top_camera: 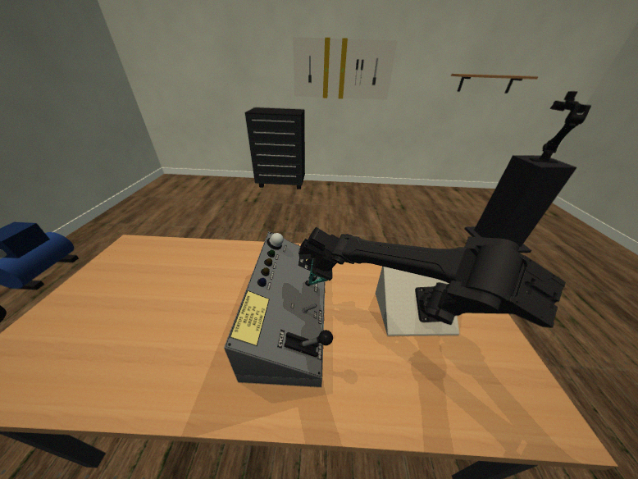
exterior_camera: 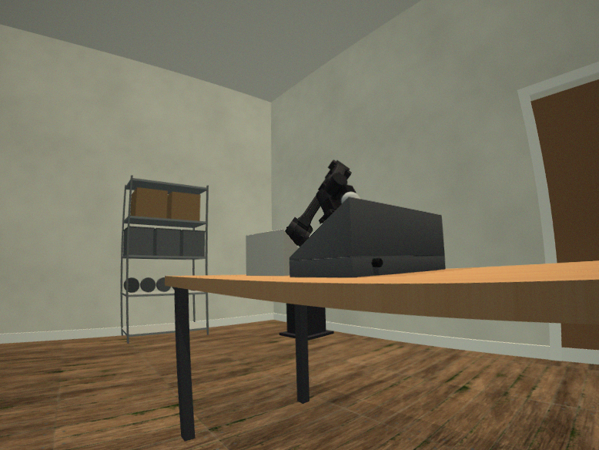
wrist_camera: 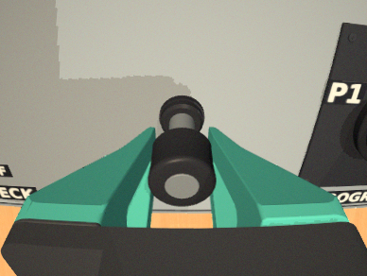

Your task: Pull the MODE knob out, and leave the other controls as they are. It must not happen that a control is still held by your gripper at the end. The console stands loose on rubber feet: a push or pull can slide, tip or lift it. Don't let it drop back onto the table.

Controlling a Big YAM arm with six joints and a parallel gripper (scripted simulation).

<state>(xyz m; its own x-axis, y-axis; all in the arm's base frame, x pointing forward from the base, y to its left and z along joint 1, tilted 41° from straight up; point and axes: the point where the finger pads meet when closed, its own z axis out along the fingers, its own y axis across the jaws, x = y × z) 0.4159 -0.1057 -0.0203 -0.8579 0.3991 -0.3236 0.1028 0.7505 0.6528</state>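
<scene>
The grey console is 60 mm to the left of my hand, 50 mm ahead of it and 20 mm below it. Round my hand: black mode knob: right at my hand; then program selector: 120 mm to the right; then check toggle: 120 mm to the left, 10 mm below, 10 mm ahead.
</scene>
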